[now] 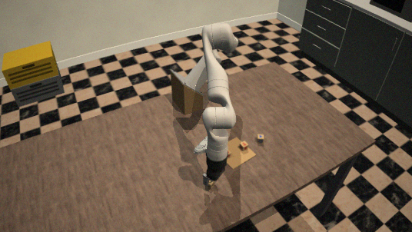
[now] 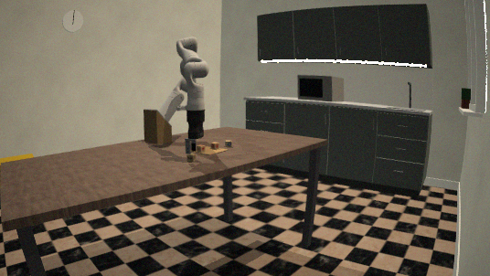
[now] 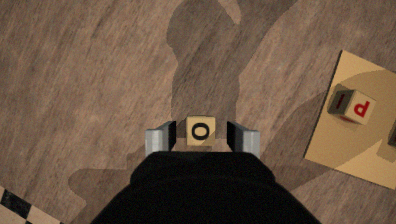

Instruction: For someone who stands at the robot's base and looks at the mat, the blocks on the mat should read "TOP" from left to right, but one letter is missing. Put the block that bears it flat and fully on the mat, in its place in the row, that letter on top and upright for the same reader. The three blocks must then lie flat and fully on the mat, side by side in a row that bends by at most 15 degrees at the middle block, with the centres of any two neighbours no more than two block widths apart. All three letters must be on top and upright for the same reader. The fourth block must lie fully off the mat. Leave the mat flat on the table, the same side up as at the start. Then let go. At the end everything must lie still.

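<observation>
Right now my hand is 40 mm above the O block. Also, from my hand: tan mat 130 mm behind, 170 mm to the left, 50 mm below.
</observation>
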